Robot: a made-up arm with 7 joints.
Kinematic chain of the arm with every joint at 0, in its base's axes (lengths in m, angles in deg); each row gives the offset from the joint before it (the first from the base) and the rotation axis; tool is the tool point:
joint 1: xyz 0 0.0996 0 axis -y
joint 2: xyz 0 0.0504 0 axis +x
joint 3: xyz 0 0 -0.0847 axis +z
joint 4: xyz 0 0 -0.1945 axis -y
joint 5: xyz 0 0 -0.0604 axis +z
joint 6: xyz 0 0 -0.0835 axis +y
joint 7: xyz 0 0 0 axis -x
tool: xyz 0 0 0
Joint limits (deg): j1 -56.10..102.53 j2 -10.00..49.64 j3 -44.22..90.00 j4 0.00..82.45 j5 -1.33..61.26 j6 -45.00..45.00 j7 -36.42..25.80
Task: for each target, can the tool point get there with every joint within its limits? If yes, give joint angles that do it. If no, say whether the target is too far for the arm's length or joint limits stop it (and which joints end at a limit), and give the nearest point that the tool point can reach.
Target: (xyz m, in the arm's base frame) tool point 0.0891 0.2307 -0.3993
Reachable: yes | joints 7.13 6.71 39.91 20.63 48.92 27.83 16.90
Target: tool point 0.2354 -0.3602 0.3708
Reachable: no: too far | nearest point 0.2589 -0.0004 0.1608 | short by 0.417 m
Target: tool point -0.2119 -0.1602 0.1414
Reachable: no: joint limits stop it (at a limit: joint 1, joint 2, joint 3, joint 4) | nearest point -0.1723 0.0003 -0.2390 | short by 0.415 m
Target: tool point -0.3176 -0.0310 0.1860
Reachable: no: joint limits stop it (at a limit: joint 1, joint 2, joint 4) | nearest point -0.3458 0.0765 -0.2324 | short by 0.433 m
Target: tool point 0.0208 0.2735 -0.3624
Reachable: yes | joints -13.54 12.32 23.88 53.00 7.75 20.91 -2.09
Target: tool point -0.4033 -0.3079 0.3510
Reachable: no: too far | nearest point -0.3458 0.0765 -0.2324 | short by 0.701 m
